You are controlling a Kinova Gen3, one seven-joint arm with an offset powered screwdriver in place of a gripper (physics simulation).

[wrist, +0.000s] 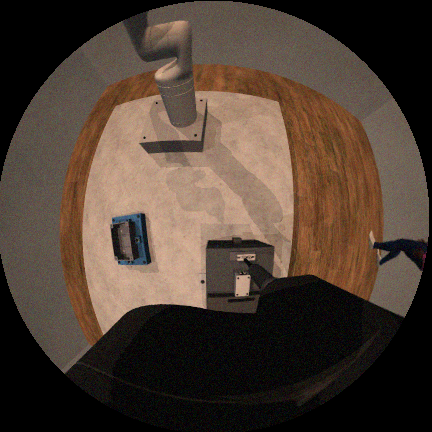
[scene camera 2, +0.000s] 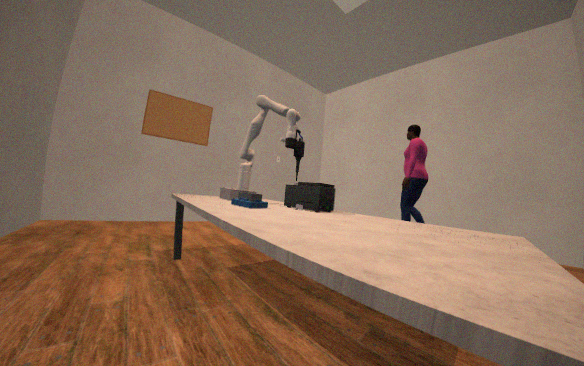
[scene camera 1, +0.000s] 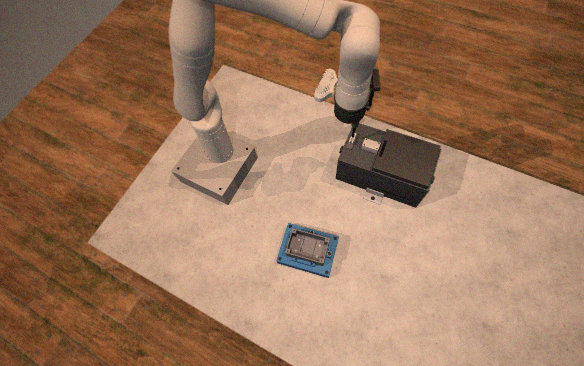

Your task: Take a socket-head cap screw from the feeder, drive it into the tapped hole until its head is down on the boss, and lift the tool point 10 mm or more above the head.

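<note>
My gripper, a black powered screwdriver (scene camera 1: 354,135) (scene camera 2: 296,180) (wrist: 246,260), points down with its tip at the light pick-up strip (scene camera 1: 351,140) (wrist: 240,256) on top of the feeder. In scene camera 2 the tip shows at or just above the feeder's top; contact cannot be made out. Whether a screw is on the bit is too small to tell. The black feeder (scene camera 1: 407,159) (scene camera 2: 310,196) (wrist: 219,270) stands on the table. The grey open housing (scene camera 1: 307,247) (wrist: 124,242) with corner bosses sits on a blue plate (scene camera 1: 282,258) (scene camera 2: 250,203) (wrist: 143,240), apart from the tool. The tapped hole cannot be singled out.
The arm's grey base block (scene camera 1: 200,172) (wrist: 172,145) stands on the table (scene camera 1: 425,280) (scene camera 2: 400,265), to the left of the feeder in scene camera 1. A small bracket (scene camera 1: 373,195) projects from the feeder's side. A person in pink (scene camera 2: 415,160) stands beyond the table.
</note>
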